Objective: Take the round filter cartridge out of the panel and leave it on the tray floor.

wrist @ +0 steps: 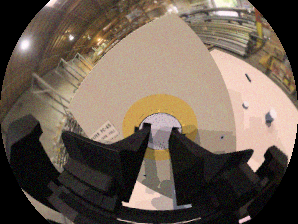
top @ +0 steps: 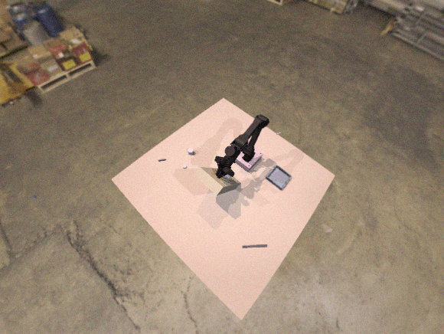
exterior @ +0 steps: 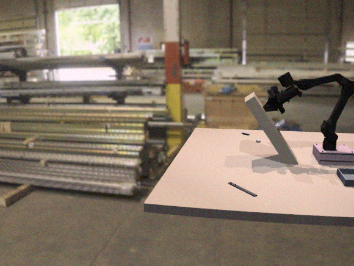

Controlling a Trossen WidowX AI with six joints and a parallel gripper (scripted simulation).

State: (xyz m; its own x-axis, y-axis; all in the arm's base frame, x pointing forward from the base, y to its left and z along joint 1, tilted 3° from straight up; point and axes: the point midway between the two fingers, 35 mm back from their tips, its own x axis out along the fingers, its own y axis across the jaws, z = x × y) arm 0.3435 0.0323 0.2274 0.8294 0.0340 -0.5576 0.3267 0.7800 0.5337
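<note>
Right now the round grey filter cartridge is 10 mm ahead of my gripper tip and 10 mm below it. Round my gripper tip: short dark piece (120 mm ahead, 500 mm to the right, 260 mm below); then blue-grey tray (460 mm behind, 260 mm to the left, 260 mm below).
</note>
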